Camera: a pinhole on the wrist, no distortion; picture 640 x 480 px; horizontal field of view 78.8 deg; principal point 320.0 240.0 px. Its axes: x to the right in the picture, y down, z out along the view. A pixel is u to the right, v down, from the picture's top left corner.
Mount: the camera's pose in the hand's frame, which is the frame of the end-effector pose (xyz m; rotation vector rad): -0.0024 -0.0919 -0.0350 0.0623 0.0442 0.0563
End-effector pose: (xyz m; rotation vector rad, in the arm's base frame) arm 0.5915 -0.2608 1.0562 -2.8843 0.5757 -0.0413
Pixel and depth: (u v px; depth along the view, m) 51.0 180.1 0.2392
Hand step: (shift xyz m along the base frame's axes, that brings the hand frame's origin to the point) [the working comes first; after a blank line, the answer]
In the camera's frame: -0.1652 -0.0368 0.2392

-0.0710 0.2365 -0.1716
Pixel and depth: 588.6 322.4 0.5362
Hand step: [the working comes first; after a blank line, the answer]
In the camera's frame: 0.3697 0.1134 0.5362

0.3842 -0.0630 -0.4876
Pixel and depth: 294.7 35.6 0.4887
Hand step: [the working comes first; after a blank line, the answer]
In the camera's frame: -0.0317 -0.2564 0.4887

0.1742 0.4247 -0.3525
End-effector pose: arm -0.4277 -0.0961 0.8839 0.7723 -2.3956 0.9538
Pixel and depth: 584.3 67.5 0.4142
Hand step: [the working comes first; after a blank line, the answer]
In the camera's frame: 0.2810 -0.1834 0.4142

-0.1157 -0.5300 0.0782
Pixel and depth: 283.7 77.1 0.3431
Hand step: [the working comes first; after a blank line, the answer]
In the camera's frame: -0.0320 -0.1435 0.3431

0.1146 -0.3691 -0.0821
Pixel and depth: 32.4 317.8 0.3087
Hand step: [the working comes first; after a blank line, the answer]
In the camera's frame: -0.2279 0.0616 0.3087

0.1473 -0.1726 -0.2870
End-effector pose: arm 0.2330 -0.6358 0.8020 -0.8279 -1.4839 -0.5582
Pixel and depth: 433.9 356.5 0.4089
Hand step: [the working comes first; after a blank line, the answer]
In the camera's frame: 0.1196 0.1223 0.4089

-0.2232 0.3162 0.0888
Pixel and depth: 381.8 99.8 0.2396
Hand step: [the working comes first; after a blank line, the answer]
In the camera's frame: 0.0380 -0.0862 0.2396

-0.2694 0.0411 0.0574
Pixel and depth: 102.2 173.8 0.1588
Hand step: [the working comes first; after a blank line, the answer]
In the camera's frame: -0.0888 -0.0270 0.1588

-0.1863 -0.0001 -0.0749
